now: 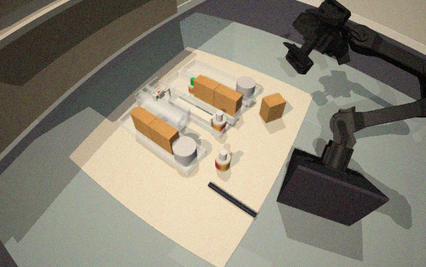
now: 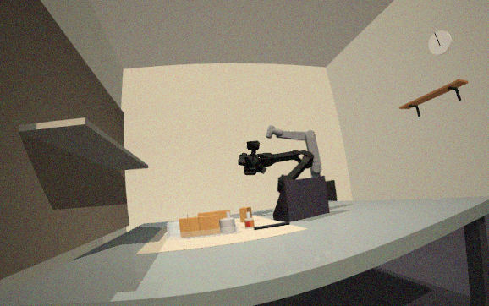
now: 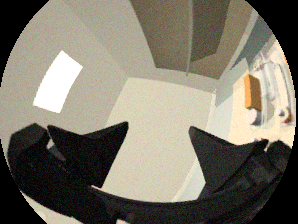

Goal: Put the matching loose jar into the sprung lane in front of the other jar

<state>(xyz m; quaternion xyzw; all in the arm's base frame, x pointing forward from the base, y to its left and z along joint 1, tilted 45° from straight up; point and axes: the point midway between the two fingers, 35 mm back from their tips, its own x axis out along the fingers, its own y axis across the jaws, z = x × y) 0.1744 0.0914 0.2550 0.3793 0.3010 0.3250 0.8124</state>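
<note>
Right now my gripper tip is 30 mm short of the black bar, 220 mm to the right of it and 350 mm above it. Also, from my gripper tip: orange box: 10 mm ahead, 80 mm to the right, 320 mm below; then translucent lane rack: 290 mm ahead, 20 mm to the left, 330 mm below.
</note>
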